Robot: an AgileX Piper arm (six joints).
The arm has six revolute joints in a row. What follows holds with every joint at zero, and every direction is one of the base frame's.
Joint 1 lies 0.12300 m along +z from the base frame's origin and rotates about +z.
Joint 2 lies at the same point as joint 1 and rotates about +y.
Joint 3 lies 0.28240 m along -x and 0.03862 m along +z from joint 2 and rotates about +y.
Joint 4 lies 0.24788 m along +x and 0.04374 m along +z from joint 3 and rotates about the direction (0.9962, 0, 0.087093).
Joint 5 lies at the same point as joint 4 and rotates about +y.
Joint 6 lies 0.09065 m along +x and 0.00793 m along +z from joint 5 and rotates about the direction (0.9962, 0, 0.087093).
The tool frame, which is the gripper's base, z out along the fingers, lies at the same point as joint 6; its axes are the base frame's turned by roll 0.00, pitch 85.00 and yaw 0.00 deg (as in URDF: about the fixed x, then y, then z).
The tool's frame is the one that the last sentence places.
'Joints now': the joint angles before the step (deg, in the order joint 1, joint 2, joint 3, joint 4, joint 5, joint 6). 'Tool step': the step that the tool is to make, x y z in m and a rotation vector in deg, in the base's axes. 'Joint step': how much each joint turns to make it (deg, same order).
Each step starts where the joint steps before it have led.
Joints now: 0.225, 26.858, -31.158, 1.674, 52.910, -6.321
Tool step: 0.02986, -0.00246, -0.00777, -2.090, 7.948, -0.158
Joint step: 0.004, 10.228, -1.373, -2.045, -0.898, -0.029
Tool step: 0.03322, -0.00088, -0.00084, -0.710, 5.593, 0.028
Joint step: -0.098, 10.332, -3.804, -0.634, -0.933, -0.102
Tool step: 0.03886, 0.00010, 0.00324, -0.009, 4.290, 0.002
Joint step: 0.004, 10.596, -6.217, -0.001, -0.088, 0.004
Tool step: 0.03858, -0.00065, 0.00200, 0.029, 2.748, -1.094
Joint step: 0.001, 9.365, -6.717, -0.600, 0.124, 1.365
